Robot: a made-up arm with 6 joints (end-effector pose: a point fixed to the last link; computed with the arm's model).
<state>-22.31 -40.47 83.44 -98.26 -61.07 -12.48</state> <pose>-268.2 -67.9 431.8 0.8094 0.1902 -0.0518 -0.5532</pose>
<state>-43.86 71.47 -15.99 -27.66 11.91 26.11</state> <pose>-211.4 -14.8 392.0 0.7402 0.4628 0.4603 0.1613</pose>
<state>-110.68 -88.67 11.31 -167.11 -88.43 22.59</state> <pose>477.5 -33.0 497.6 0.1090 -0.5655 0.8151 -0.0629</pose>
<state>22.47 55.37 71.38 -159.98 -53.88 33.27</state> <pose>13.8 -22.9 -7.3 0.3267 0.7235 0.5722 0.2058</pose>
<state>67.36 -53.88 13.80 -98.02 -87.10 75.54</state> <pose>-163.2 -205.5 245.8 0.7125 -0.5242 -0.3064 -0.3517</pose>
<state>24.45 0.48 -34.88 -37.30 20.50 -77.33</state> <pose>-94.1 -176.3 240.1 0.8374 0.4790 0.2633 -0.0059</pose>
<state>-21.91 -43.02 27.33 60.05 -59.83 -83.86</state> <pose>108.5 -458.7 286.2 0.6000 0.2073 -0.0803 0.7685</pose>
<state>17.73 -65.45 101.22 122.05 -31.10 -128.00</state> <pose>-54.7 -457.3 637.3 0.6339 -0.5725 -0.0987 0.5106</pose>
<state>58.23 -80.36 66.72 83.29 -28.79 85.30</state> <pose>21.5 -530.9 267.8 0.6043 0.4730 0.3998 0.5012</pose>
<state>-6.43 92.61 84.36 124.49 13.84 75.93</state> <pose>11.5 709.5 446.4 0.4982 -0.4583 0.3315 -0.6572</pose>
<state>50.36 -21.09 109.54 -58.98 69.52 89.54</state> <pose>73.0 -511.9 410.5 0.8172 0.2615 0.5098 0.0624</pose>
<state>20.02 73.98 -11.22 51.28 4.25 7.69</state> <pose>-55.2 384.0 -57.6 0.6247 0.5946 -0.5038 -0.0481</pose>
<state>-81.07 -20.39 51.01 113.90 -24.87 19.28</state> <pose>-326.1 -436.1 577.8 0.7066 -0.4175 -0.4396 0.3647</pose>
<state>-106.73 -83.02 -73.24 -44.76 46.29 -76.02</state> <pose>308.1 26.2 592.0 0.0846 -0.6026 0.7774 0.1591</pose>
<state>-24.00 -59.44 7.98 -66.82 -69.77 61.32</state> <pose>-118.2 -242.7 752.5 0.7205 -0.6252 0.2010 0.2227</pose>
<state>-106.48 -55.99 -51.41 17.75 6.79 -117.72</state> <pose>154.8 -421.8 769.1 0.1142 0.4335 0.8036 -0.3915</pose>
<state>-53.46 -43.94 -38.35 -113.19 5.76 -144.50</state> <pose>-38.9 57.4 487.8 0.4844 -0.1568 0.2790 -0.8142</pose>
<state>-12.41 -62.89 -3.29 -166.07 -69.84 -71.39</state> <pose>-31.0 -67.8 654.9 0.5641 0.2527 0.2053 -0.7588</pose>
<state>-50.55 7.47 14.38 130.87 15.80 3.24</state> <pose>-457.2 -104.5 113.5 0.8321 -0.0792 -0.5429 -0.0808</pose>
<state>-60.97 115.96 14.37 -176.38 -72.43 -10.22</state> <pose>-230.0 304.1 439.0 0.4425 -0.7663 -0.4640 -0.0414</pose>
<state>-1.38 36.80 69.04 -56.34 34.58 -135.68</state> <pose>160.8 72.0 368.4 0.2658 -0.5333 0.0397 0.8021</pose>
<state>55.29 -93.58 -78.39 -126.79 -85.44 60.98</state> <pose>-54.0 2.2 689.5 0.4948 -0.6948 0.5220 -0.0009</pose>
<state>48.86 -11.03 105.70 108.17 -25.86 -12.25</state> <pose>217.0 -254.2 -60.9 0.1434 -0.6275 -0.6547 -0.3963</pose>
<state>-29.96 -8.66 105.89 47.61 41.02 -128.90</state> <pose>16.8 11.0 43.0 0.4974 0.2824 -0.7724 -0.2763</pose>
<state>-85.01 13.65 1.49 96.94 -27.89 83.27</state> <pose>-588.1 2.4 547.1 0.7706 -0.5740 -0.2237 -0.1635</pose>
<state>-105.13 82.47 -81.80 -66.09 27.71 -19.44</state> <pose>-5.1 59.0 510.7 0.2720 0.5887 0.7239 0.2354</pose>
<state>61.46 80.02 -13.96 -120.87 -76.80 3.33</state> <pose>388.6 178.3 89.5 0.5120 0.4742 0.0023 0.7162</pose>
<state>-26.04 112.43 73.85 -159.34 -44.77 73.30</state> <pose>-206.1 426.9 200.1 0.0383 -0.8610 -0.3340 -0.3816</pose>
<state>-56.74 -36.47 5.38 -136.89 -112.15 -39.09</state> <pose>-243.2 -268.5 709.5 0.6924 0.3520 0.4789 -0.4090</pose>
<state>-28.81 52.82 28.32 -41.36 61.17 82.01</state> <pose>202.6 26.2 199.0 0.3857 0.0544 0.7447 0.5419</pose>
